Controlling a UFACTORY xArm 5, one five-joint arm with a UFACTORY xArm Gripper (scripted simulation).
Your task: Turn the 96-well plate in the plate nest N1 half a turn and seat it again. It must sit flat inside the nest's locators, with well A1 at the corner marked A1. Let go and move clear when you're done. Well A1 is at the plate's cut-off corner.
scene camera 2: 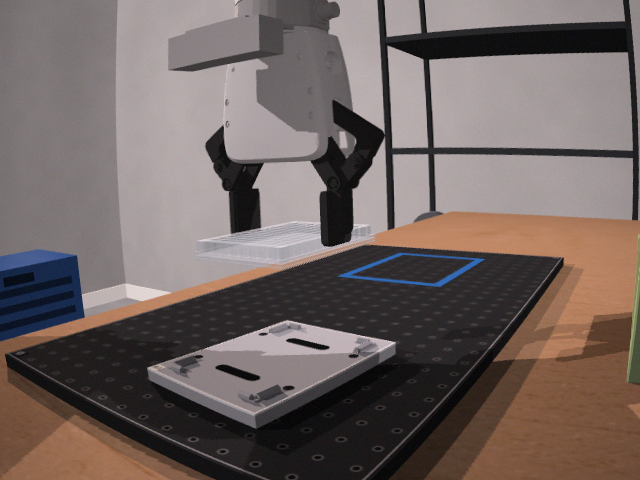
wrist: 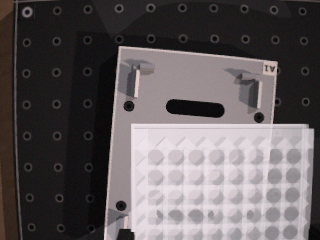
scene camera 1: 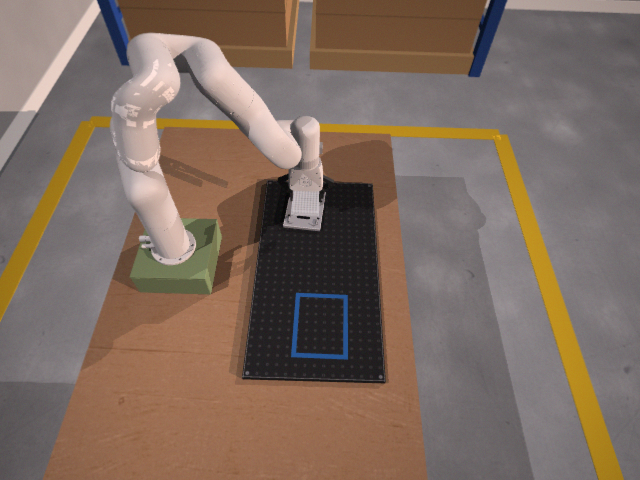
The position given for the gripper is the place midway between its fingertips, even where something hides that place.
In view: the gripper (scene camera 2: 288,240), a 96-well plate (scene camera 2: 282,246) and a grey plate nest (scene camera 2: 276,361).
The 96-well plate also shows in the wrist view (wrist: 254,150). The grey plate nest shows as well in the wrist view (wrist: 179,76).
